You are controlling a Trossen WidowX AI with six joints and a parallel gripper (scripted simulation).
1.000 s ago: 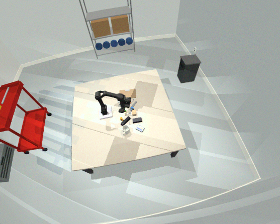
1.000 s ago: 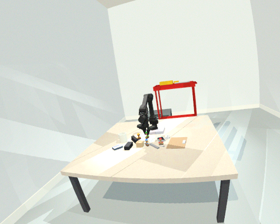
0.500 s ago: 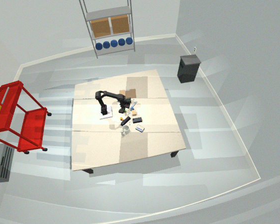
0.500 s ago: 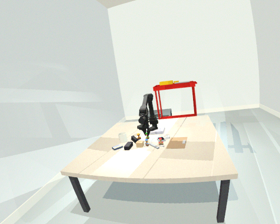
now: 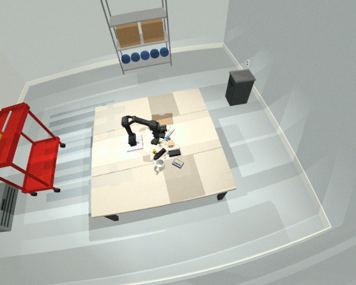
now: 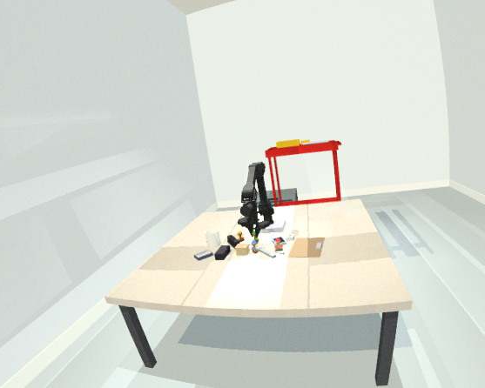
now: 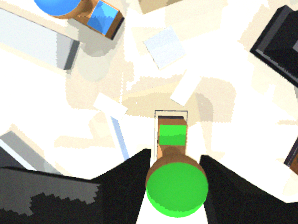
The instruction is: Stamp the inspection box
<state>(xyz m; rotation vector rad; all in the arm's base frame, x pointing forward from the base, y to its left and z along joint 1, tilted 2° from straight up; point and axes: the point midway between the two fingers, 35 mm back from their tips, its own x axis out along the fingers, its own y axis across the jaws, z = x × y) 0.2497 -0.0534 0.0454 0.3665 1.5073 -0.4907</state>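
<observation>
Now: gripper tip 120 mm short of the black box, 160 mm to the left of it and 20 mm above it. Round my gripper tip: green-topped stamp (10 mm below); then blue-knobbed stamp (100 mm ahead, 10 mm to the left, 20 mm below); then tan block (110 mm ahead, 50 mm to the right, 20 mm below).
</observation>
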